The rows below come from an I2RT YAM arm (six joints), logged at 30 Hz.
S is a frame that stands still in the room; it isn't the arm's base.
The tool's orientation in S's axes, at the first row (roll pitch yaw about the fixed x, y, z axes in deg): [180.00, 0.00, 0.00]
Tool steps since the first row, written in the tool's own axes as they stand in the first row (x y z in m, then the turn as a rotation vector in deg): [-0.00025, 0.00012, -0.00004, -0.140, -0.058, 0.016]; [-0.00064, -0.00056, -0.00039, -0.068, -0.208, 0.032]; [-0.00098, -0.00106, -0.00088, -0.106, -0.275, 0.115]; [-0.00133, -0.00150, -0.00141, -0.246, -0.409, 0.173]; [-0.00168, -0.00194, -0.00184, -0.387, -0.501, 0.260]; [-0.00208, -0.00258, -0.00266, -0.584, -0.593, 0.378]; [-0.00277, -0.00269, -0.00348, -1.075, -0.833, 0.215]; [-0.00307, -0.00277, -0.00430, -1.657, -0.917, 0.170]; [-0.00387, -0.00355, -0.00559, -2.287, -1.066, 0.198]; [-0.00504, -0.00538, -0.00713, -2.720, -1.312, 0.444]
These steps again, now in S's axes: [-0.00025, -0.00012, 0.00004, -0.140, 0.058, -0.016]; [-0.00064, 0.00056, 0.00039, -0.068, 0.208, -0.032]; [-0.00098, 0.00106, 0.00088, -0.106, 0.275, -0.115]; [-0.00133, 0.00150, 0.00141, -0.246, 0.409, -0.173]; [-0.00168, 0.00194, 0.00184, -0.387, 0.501, -0.260]; [-0.00208, 0.00258, 0.00266, -0.584, 0.593, -0.378]; [-0.00277, 0.00269, 0.00348, -1.075, 0.833, -0.215]; [-0.00307, 0.00277, 0.00430, -1.657, 0.917, -0.170]; [-0.00387, 0.00355, 0.00559, -2.287, 1.066, -0.198]; [-0.00504, 0.00538, 0.00713, -2.720, 1.312, -0.444]
